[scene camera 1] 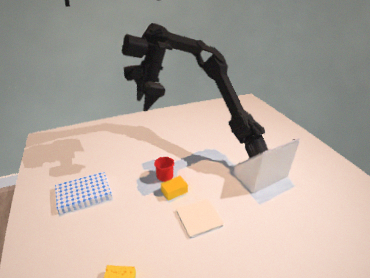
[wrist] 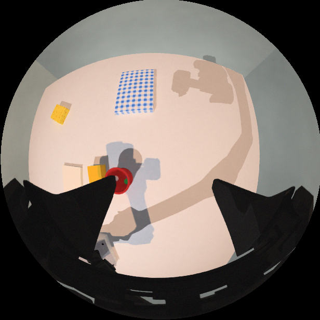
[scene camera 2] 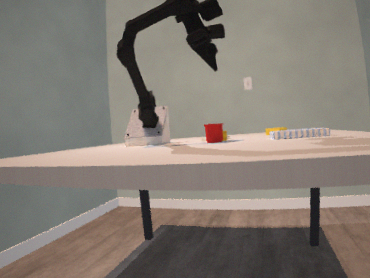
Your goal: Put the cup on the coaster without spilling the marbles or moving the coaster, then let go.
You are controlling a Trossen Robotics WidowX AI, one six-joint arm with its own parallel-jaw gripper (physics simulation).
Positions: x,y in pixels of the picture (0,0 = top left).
My gripper shows in scene camera 1 (pixel 141 105), in the wrist view and in scene camera 2. The same spot on my gripper: (scene camera 2: pixel 200 46) is (wrist: pixel 251 232).
